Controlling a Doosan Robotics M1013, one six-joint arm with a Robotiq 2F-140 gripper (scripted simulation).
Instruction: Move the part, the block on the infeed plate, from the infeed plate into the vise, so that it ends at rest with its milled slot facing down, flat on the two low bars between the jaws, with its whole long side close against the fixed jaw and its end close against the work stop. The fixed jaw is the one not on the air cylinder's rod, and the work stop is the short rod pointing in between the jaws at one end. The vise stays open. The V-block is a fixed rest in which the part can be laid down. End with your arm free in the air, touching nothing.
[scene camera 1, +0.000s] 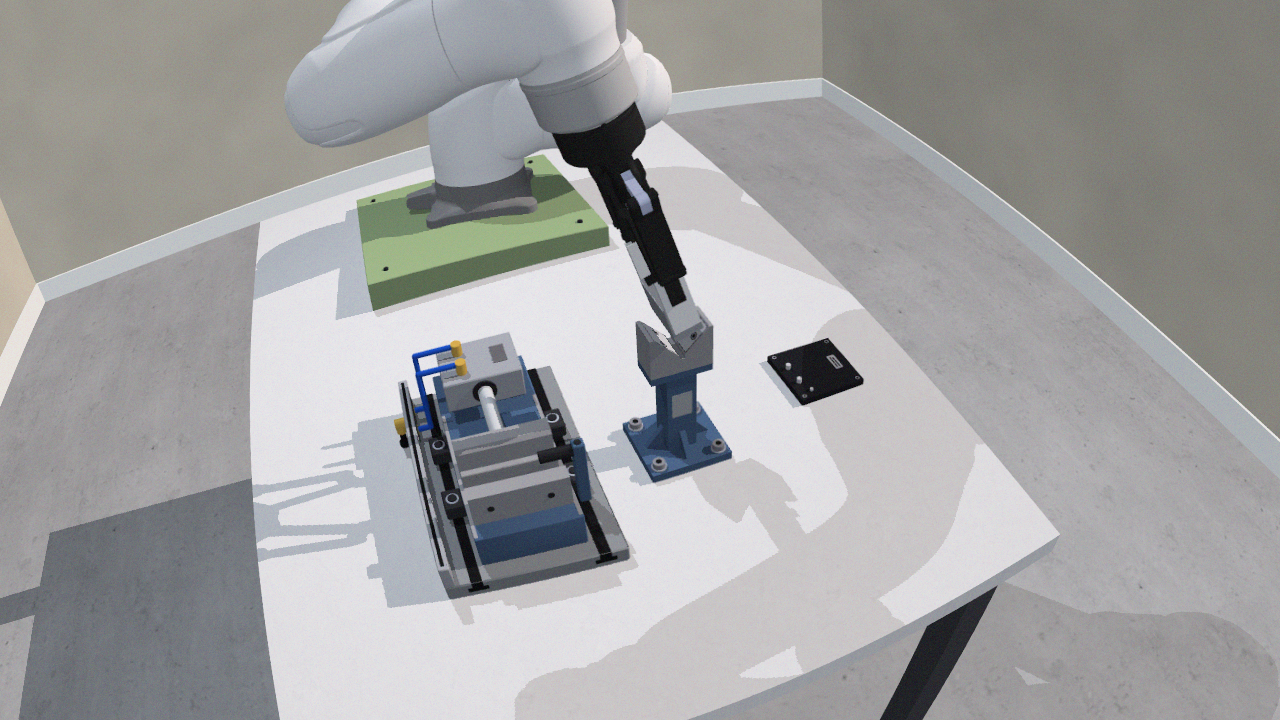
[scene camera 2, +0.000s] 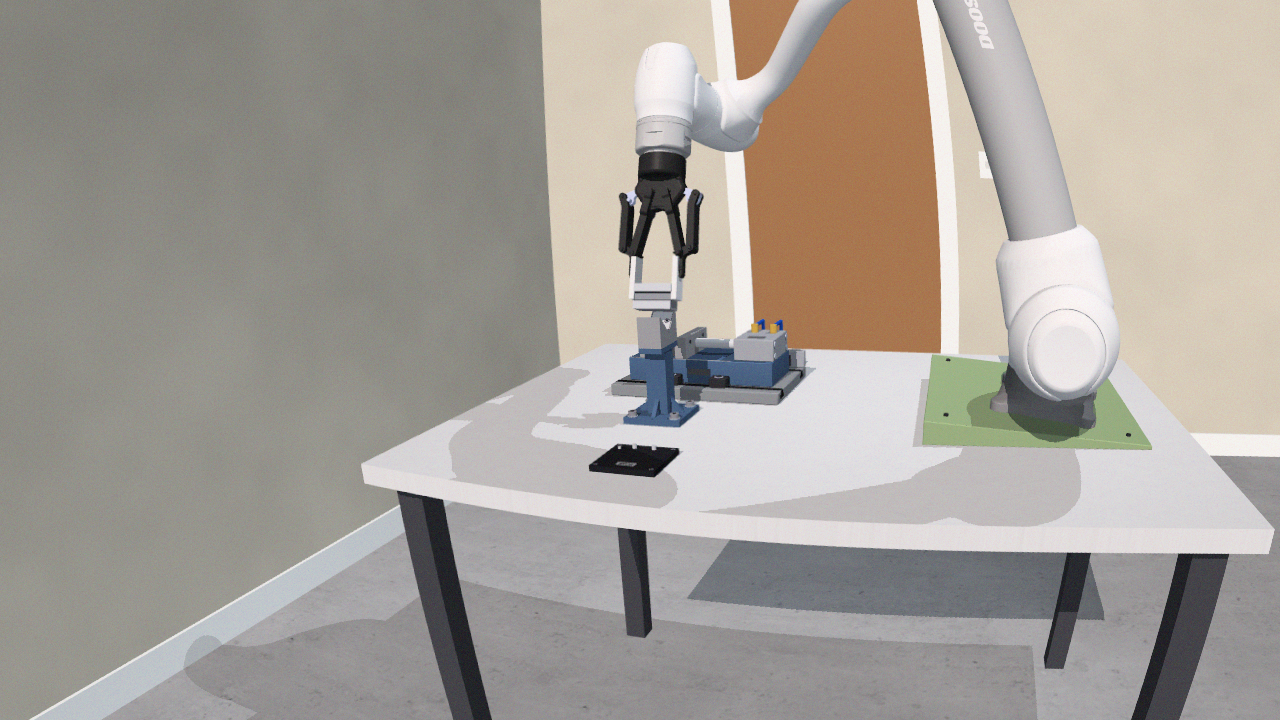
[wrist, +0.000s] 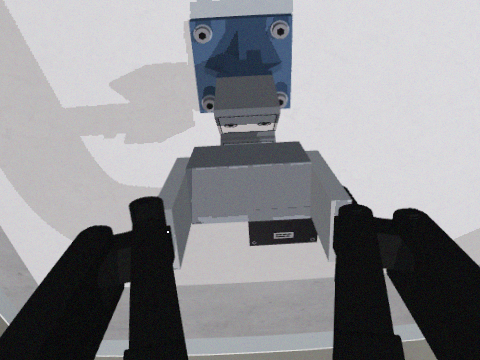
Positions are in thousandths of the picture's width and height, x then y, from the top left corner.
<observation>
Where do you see a part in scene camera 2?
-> At 507, 412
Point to a part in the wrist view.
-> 547, 504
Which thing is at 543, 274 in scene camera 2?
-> The gripper.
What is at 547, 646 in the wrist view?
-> A black infeed plate.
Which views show the gripper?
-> Scene camera 1, scene camera 2 and the wrist view: all of them.
</observation>
